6 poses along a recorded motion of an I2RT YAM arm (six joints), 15 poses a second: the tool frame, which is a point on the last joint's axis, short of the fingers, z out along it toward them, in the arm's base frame.
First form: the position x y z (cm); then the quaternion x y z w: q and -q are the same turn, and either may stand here.
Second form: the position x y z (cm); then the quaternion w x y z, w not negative. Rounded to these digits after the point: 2 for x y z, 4 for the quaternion.
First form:
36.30, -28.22, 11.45, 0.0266, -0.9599, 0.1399, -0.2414
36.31, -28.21, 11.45, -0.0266, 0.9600, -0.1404, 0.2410
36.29, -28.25, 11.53, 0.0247, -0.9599, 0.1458, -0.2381
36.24, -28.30, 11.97, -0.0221, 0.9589, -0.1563, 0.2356
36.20, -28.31, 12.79, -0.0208, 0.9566, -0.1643, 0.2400
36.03, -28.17, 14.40, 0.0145, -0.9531, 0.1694, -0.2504
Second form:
36.30, -28.22, 11.45, 0.2414, -0.0266, 0.9599, -0.1399
36.31, -28.21, 11.45, 0.2410, -0.0266, 0.9600, -0.1404
36.29, -28.25, 11.53, 0.2381, -0.0247, 0.9599, -0.1458
36.24, -28.30, 11.97, 0.2356, -0.0221, 0.9589, -0.1563
36.20, -28.31, 12.79, 0.2400, -0.0208, 0.9566, -0.1643
36.03, -28.17, 14.40, 0.2504, -0.0145, 0.9531, -0.1694

